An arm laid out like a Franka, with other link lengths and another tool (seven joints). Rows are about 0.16 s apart.
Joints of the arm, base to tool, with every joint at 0 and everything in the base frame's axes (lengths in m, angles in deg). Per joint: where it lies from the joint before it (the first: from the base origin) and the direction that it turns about. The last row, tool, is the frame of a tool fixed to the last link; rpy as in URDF.
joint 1: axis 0 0 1 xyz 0 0 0.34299
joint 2: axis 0 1 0 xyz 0 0 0
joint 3: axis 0 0 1 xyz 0 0 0.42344
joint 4: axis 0 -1 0 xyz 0.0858 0 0
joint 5: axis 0 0 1 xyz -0.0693 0 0.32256
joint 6: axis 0 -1 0 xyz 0 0 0
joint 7: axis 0 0 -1 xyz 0.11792 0 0
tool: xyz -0.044 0.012 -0.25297 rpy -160.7 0 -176
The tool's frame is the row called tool.
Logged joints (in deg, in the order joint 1, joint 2, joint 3, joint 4, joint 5, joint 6, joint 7), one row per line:
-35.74, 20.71, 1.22, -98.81, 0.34, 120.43, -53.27
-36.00, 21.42, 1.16, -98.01, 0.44, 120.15, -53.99
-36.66, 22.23, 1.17, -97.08, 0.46, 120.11, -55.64
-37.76, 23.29, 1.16, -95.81, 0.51, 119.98, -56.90
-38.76, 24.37, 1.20, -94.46, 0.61, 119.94, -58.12
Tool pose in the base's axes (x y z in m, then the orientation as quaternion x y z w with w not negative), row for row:
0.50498, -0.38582, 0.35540, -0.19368, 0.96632, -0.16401, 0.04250
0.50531, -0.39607, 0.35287, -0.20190, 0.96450, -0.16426, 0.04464
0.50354, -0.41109, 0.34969, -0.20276, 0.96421, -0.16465, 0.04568
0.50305, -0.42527, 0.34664, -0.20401, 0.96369, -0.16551, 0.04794
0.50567, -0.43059, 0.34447, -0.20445, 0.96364, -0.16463, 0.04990
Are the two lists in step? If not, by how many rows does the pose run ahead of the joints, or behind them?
The pose runs 1 row ahead of the joints: the pose in row i belongs to the joints in row i + 1.
